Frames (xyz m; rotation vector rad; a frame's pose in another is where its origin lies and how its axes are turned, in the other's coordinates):
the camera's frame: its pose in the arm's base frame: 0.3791 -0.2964 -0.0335 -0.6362 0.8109 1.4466
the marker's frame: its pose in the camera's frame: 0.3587 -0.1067 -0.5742 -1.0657 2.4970 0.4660
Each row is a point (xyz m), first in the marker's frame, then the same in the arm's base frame.
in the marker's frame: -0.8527 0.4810 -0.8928
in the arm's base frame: 0.0915 0.4704 0.1176
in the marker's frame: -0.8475 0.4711 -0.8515
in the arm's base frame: 0.0785 0.4467 0.0844
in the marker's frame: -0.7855 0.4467 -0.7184
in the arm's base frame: 0.0592 0.3326 -0.0093
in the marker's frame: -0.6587 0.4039 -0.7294
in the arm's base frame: 0.1662 0.2516 -0.0122
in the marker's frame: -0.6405 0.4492 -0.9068
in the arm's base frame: 0.2443 0.3207 0.1394
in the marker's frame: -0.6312 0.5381 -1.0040
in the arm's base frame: 0.2481 0.3402 0.2699
